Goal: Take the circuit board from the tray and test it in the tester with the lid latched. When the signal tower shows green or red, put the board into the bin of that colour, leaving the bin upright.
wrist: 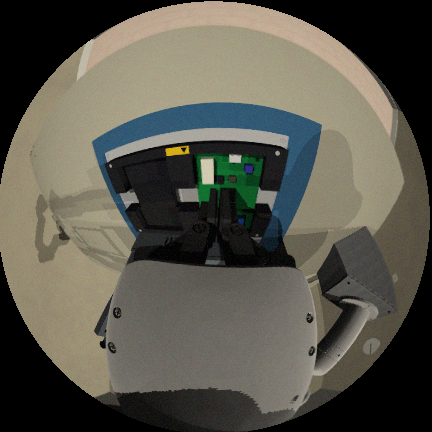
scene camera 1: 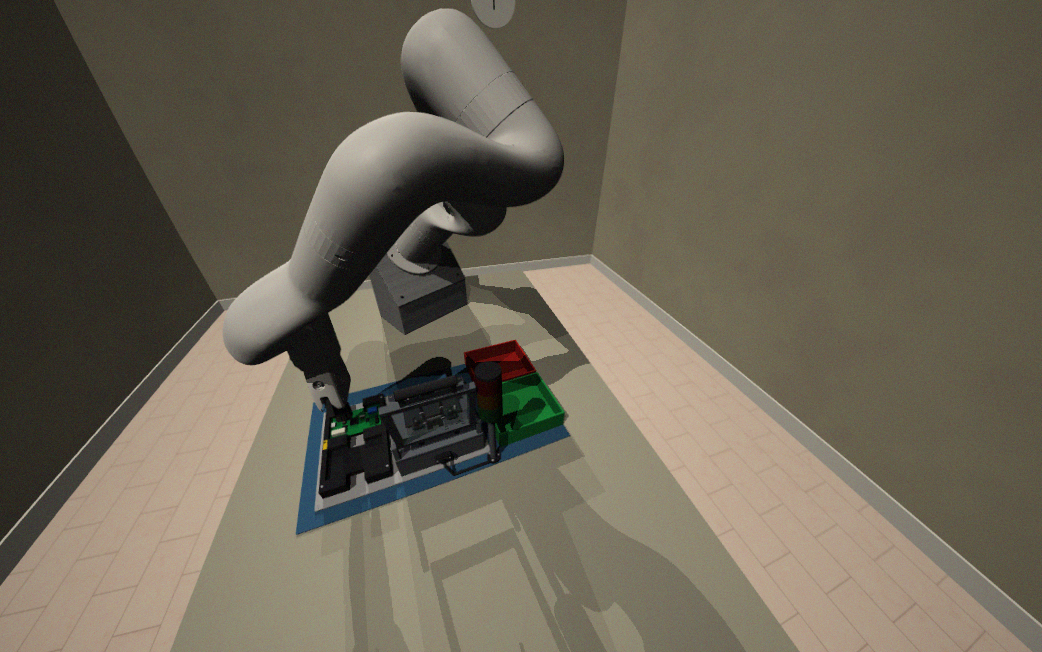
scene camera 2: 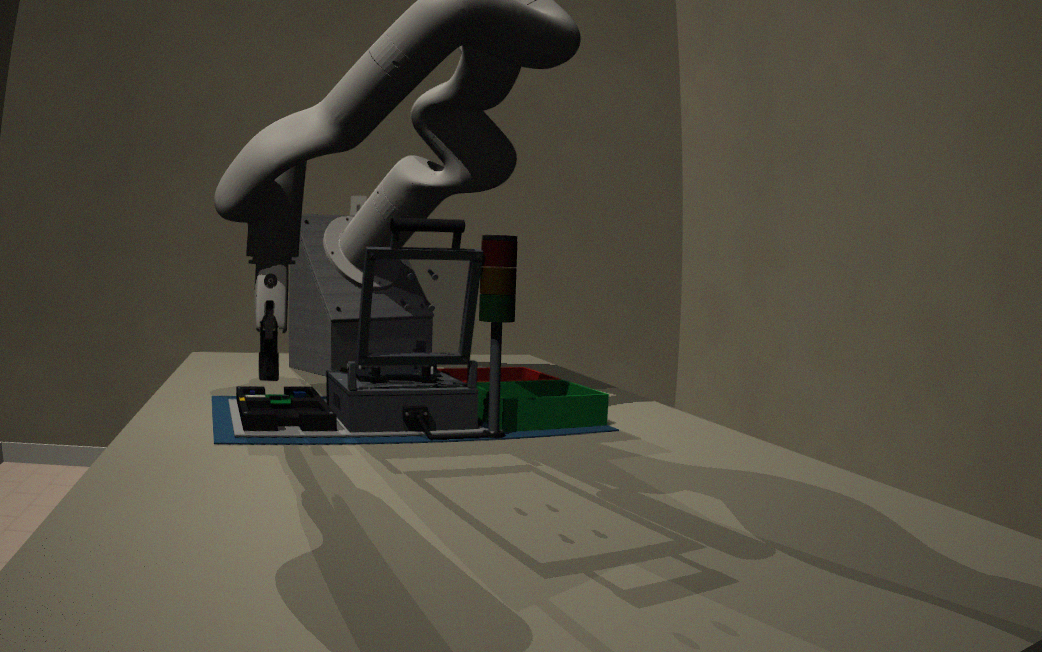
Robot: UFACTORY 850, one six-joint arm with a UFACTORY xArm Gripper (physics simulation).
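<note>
The green circuit board [scene camera 1: 367,421] [scene camera 2: 280,399] [wrist: 241,184] lies in one bay of the black tray [scene camera 1: 335,478] [scene camera 2: 284,419] [wrist: 180,172]; the other bay is empty. My gripper [scene camera 1: 336,415] [scene camera 2: 268,376] [wrist: 217,200] is shut and empty, pointing down a little above the board; its fingers hide part of the board in the wrist view. The grey tester [scene camera 1: 438,459] [scene camera 2: 407,405] stands beside the tray with its lid [scene camera 2: 418,252] raised. The signal tower [scene camera 1: 488,392] [scene camera 2: 497,281] shows no lit lamp. The green bin [scene camera 1: 535,425] [scene camera 2: 549,412] and red bin [scene camera 1: 507,359] stand upright.
A blue mat [scene camera 1: 307,515] [scene camera 2: 223,422] [wrist: 210,115] lies under the tray, tester and bins. The raised lid and the tower's pole [scene camera 2: 495,376] stand tall beside the tray. A cable [scene camera 2: 461,435] runs from the tester to the tower's foot. The robot's base [scene camera 1: 422,296] stands behind.
</note>
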